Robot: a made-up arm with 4 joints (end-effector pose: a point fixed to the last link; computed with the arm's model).
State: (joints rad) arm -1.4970 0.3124 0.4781 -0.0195
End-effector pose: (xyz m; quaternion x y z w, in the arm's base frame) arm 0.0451 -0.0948 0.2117 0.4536 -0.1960 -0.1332 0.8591
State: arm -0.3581 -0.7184 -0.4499 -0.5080
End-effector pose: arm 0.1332 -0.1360 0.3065 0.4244 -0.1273 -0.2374 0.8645
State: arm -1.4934 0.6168 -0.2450 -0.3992
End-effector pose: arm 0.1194 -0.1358 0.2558 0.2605 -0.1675 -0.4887 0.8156
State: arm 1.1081 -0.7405 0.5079 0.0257
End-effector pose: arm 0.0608 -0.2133 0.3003 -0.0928 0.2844 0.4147 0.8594
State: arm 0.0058 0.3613 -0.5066 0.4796
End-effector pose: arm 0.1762 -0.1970 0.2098 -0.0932 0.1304 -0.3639 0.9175
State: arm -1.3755 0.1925 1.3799 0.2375
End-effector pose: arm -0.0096 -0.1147 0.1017 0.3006 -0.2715 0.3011 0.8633
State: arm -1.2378 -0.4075 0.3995 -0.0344
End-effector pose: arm 0.0564 -0.0979 0.2308 0.6357 -0.2697 -0.0322 0.7226
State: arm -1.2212 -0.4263 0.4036 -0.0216
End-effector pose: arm 0.0566 -0.0977 0.2303 0.6374 -0.2650 -0.0223 0.7232
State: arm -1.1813 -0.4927 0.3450 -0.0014
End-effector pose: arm 0.0631 -0.0998 0.2373 0.6564 -0.2381 -0.0228 0.7155
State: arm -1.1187 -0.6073 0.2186 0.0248
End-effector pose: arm 0.0765 -0.1046 0.2515 0.6915 -0.1841 -0.0338 0.6977
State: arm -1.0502 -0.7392 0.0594 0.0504
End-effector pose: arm 0.0939 -0.1108 0.2678 0.7295 -0.1128 -0.0493 0.6728
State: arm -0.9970 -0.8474 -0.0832 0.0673
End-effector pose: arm 0.1102 -0.1160 0.2804 0.7570 -0.0470 -0.0646 0.6485
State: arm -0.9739 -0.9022 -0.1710 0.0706
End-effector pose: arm 0.1206 -0.1194 0.2869 0.7701 -0.0088 -0.0780 0.6330
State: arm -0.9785 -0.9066 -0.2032 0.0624
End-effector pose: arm 0.1244 -0.1213 0.2886 0.7732 -0.0006 -0.0898 0.6277
